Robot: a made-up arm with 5 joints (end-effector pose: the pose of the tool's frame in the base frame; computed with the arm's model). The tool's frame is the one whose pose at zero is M.
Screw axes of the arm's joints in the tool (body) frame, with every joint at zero. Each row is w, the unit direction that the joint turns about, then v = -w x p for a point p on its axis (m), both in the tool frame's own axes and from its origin. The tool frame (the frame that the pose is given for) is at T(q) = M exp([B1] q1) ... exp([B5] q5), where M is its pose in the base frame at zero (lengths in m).
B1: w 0 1 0 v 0.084 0 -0.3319
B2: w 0 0 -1 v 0.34 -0.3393 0
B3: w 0 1 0 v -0.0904 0 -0.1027
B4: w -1 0 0 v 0 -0.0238 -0.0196
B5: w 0 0 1 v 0.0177 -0.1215 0
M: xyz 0.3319 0.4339 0.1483 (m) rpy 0 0 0 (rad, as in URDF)
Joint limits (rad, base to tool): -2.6..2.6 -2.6..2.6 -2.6..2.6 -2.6..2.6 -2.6..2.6
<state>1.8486 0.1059 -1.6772 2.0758 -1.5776</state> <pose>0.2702 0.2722 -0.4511 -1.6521 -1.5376 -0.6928</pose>
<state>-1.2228 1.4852 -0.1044 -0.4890 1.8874</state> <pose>0.0263 -0.4079 0.3783 -0.4154 -1.6768 0.2822</pose>
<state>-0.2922 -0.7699 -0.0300 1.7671 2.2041</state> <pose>0.1154 0.6951 0.2775 -1.9519 1.4067 1.5591</pose>
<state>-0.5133 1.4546 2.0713 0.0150 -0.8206</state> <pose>0.3267 0.0507 0.3701 0.9338 1.8440 -0.9471</pose>
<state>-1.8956 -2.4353 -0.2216 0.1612 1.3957</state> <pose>0.0236 0.2212 -0.4707 2.0388 -0.4938 -1.4167</pose>
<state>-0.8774 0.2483 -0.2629 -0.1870 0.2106</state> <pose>0.1836 0.3138 0.4650 0.1218 -1.1738 0.0422</pose>
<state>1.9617 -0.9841 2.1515 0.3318 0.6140</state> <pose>0.1608 0.3263 0.1871 -0.5427 -1.5273 -1.0314</pose>
